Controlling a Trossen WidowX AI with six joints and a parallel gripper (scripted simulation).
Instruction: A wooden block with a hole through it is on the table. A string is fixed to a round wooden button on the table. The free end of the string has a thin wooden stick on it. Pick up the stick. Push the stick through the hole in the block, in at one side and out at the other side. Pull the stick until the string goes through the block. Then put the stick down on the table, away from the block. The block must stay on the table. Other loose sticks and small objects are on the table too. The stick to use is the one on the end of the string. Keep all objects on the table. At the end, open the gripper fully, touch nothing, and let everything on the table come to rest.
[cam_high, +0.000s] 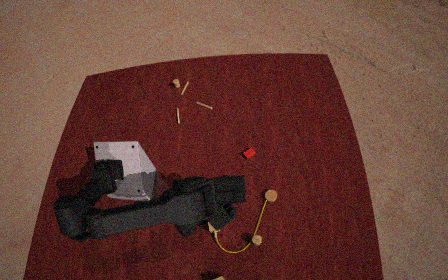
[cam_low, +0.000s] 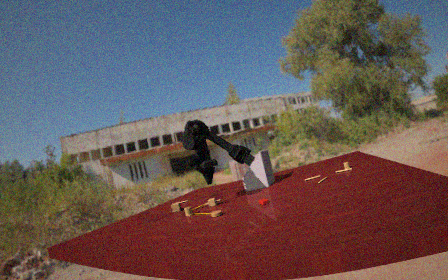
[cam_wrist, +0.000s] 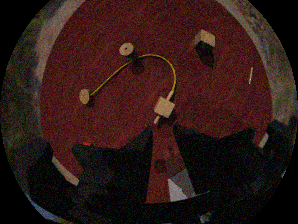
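Now: the thin wooden stick 30 mm to the right of my gripper tip and 80 mm below it. The rest, counted from my gripper tip: red cube (90 mm ahead, 250 mm to the left, 90 mm below); then round wooden button (170 mm ahead, 100 mm to the left, 90 mm below).
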